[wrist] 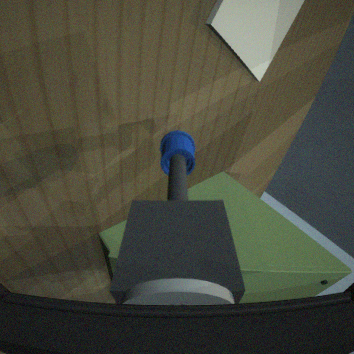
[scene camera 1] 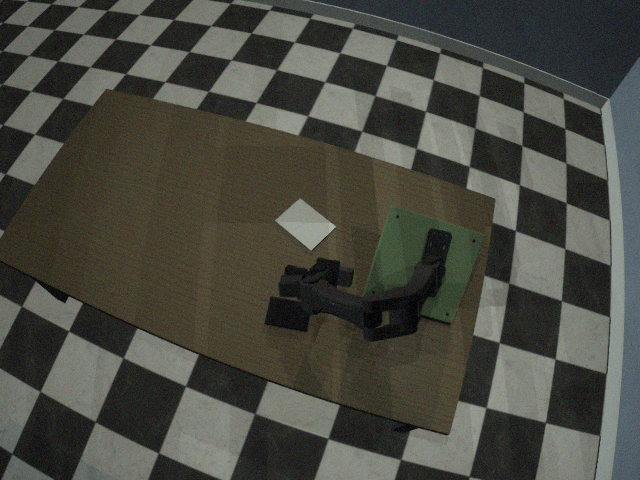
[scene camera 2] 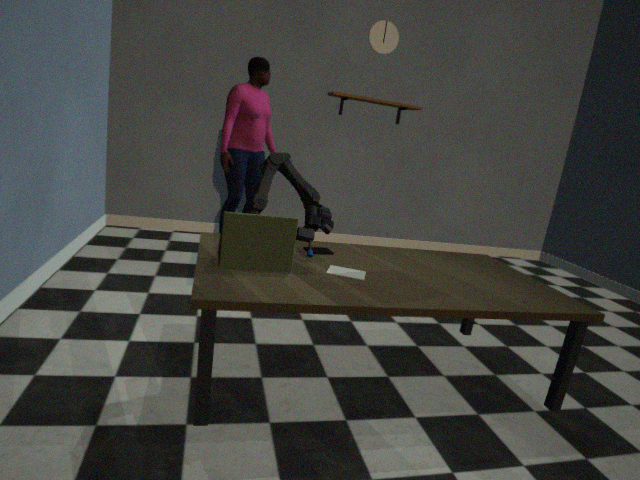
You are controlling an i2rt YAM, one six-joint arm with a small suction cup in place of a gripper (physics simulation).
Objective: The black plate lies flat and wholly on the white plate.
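Places are measured from the arm's base along level axes (x ahead, y left, z up), in centimetres.
Pixels of known places: hand, its tool point: [wrist: 177, 146] [scene camera 2: 309, 256]; arm's base, origin of its link: [scene camera 1: 432, 263] [scene camera 2: 252, 229].
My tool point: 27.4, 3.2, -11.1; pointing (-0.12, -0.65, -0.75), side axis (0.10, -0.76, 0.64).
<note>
For each thing: its top centre in the pictures, then the offset to it from my tool point, as dx, dy, dz. Level surfaces: height alone.
- black plate, centre of its top: [scene camera 1: 288, 313] [scene camera 2: 318, 249] +10.0, +18.0, -2.0
- white plate, centre of its top: [scene camera 1: 305, 223] [scene camera 2: 346, 272] +13.1, -13.2, -2.4
- wooden table, height of its surface: dz -3.0
The black plate [scene camera 1: 285, 315] [scene camera 2: 323, 251] lies flat on the table, apart from the white plate, and the arm partly covers it in scene camera 1. It does not show in the wrist view. The white plate [scene camera 1: 305, 222] [scene camera 2: 346, 272] [wrist: 255, 30] lies flat on the table with nothing on it. My gripper, a blue suction cup [scene camera 2: 310, 253] [wrist: 177, 145], is open and carries nothing. It points down low over the table, near the black plate in scene camera 2, with wood below it in the wrist view. The arm hides the cup in scene camera 1.
A green block [scene camera 1: 457, 273] [scene camera 2: 258, 242] [wrist: 280, 240] stands at one end of the wooden table [scene camera 1: 155, 206] [scene camera 2: 439, 284], by the arm's base. A person in a pink top [scene camera 2: 248, 118] stands behind the table. A shelf [scene camera 2: 374, 100] and a clock [scene camera 2: 384, 37] hang on the wall.
</note>
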